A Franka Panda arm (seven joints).
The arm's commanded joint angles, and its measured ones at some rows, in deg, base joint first. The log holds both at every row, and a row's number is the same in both.
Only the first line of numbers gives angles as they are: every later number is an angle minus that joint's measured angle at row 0.
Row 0, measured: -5.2 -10.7 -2.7 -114.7 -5.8 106.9 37.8
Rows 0 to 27, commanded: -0.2 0.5 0.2 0.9 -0.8 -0.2 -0.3; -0.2 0.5 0.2 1.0 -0.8 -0.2 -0.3; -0.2 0.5 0.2 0.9 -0.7 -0.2 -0.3; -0.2 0.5 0.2 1.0 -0.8 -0.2 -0.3; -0.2 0.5 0.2 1.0 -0.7 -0.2 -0.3; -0.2 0.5 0.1 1.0 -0.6 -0.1 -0.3; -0.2 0.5 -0.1 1.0 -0.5 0.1 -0.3; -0.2 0.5 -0.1 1.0 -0.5 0.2 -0.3; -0.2 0.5 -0.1 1.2 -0.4 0.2 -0.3; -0.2 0.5 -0.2 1.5 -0.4 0.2 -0.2; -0.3 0.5 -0.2 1.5 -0.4 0.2 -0.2; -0.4 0.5 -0.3 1.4 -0.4 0.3 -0.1; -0.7 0.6 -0.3 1.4 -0.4 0.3 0.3; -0.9 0.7 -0.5 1.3 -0.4 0.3 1.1; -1.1 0.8 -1.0 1.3 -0.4 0.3 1.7; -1.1 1.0 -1.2 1.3 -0.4 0.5 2.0; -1.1 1.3 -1.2 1.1 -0.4 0.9 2.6; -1.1 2.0 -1.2 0.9 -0.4 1.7 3.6; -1.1 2.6 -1.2 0.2 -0.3 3.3 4.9; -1.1 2.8 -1.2 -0.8 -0.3 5.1 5.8; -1.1 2.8 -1.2 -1.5 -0.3 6.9 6.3; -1.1 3.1 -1.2 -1.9 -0.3 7.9 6.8; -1.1 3.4 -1.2 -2.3 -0.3 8.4 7.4; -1.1 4.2 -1.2 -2.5 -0.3 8.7 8.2; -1.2 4.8 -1.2 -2.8 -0.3 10.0 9.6; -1.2 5.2 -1.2 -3.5 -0.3 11.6 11.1; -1.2 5.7 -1.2 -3.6 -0.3 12.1 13.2; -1.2 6.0 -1.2 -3.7 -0.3 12.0 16.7
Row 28, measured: -1.1 5.0 -1.4 -2.9 0.0 9.9 9.8
